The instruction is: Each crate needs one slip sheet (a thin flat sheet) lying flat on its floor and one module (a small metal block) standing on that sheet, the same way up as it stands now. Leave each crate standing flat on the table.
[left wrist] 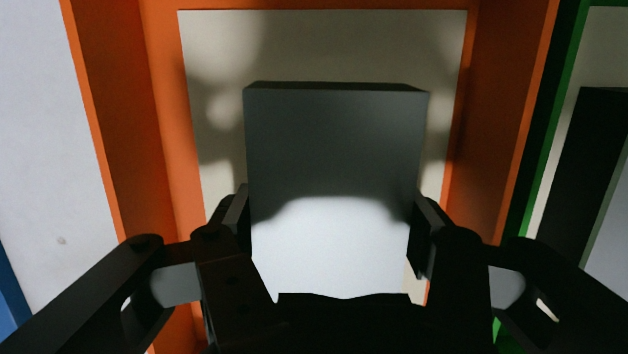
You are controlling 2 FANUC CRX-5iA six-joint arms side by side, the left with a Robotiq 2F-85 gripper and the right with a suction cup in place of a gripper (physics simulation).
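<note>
The orange crate (172, 165) fills the middle of the left wrist view. A pale beige slip sheet (345, 45) lies flat on its floor. A grey metal module (332, 150) is upright over the sheet, its near part brightly lit. Whether its underside touches the sheet is hidden. My left gripper (332, 200) is shut on this module, one finger against each side. The green crate (550, 130) stands at the right, partly in view, with a pale slip sheet (607, 50) and a dark-sided module (575, 165) on it. My right suction cup does not show.
The orange crate's side walls rise to the left and right of the gripper's fingers. The green crate's wall stands close beside the orange crate's right wall. Part of a blue object (9, 305) shows at the lower left edge, on the pale table (45, 125).
</note>
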